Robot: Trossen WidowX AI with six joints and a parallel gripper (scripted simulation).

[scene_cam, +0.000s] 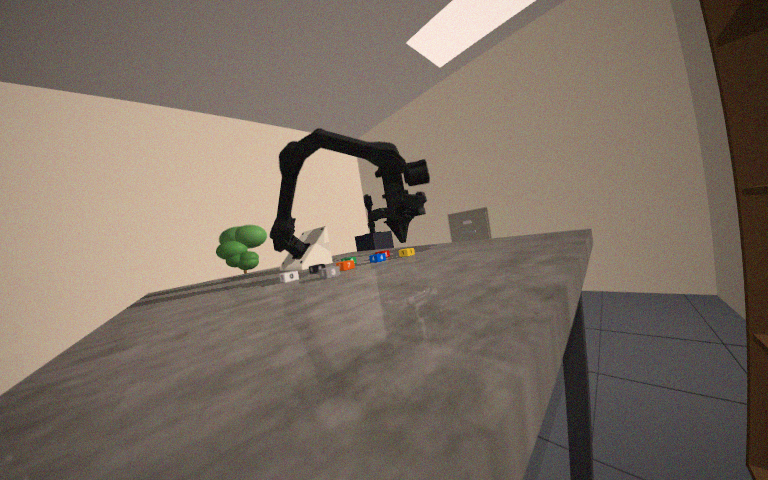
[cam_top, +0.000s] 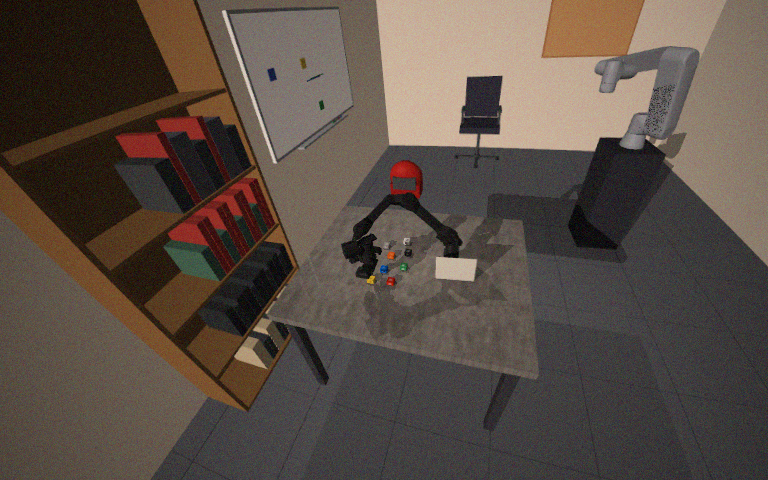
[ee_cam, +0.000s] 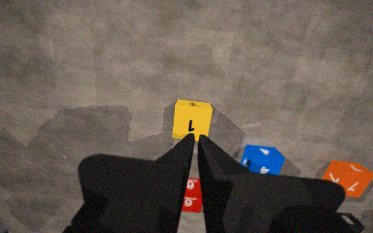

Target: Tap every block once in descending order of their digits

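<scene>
Right now the yellow block is 3 cm below my gripper tip. Round my gripper tip: green block: 13 cm behind, 10 cm to the right, 3 cm below; red block: 9 cm behind, 3 cm below; blue block: 4 cm behind, 7 cm to the right, 3 cm below.
</scene>
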